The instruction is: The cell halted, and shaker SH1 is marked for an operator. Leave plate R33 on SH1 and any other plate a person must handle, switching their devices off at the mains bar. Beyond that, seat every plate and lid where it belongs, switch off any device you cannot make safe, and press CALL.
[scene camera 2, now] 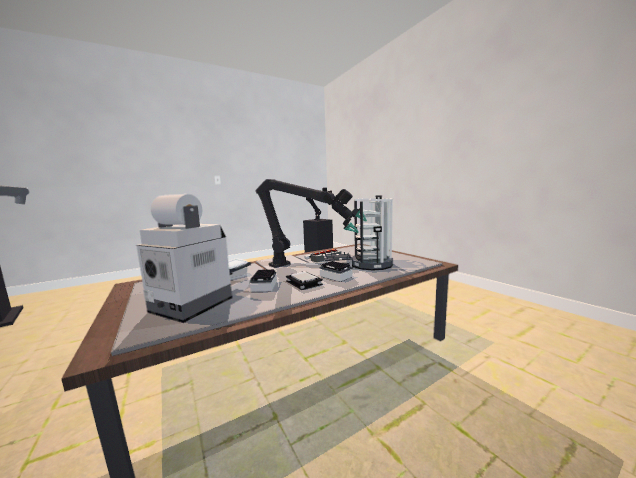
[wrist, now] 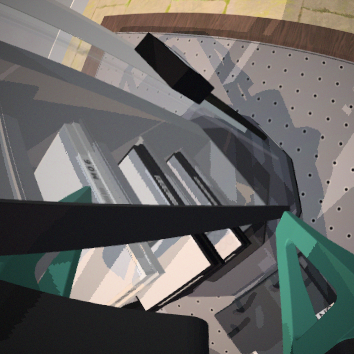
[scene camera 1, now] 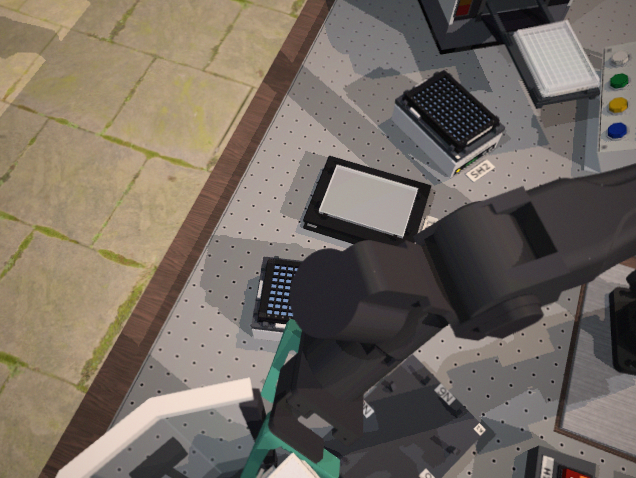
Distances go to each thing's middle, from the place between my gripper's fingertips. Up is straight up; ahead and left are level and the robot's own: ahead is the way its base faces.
Scene:
The plate hotel (scene camera 1: 220, 423) is 20 mm behind my hand, 110 mm to the left of it and 40 mm below it. Also, from my hand: grey lid (scene camera 1: 353, 196) 70 mm behind, 390 mm to the right, 210 mm below.

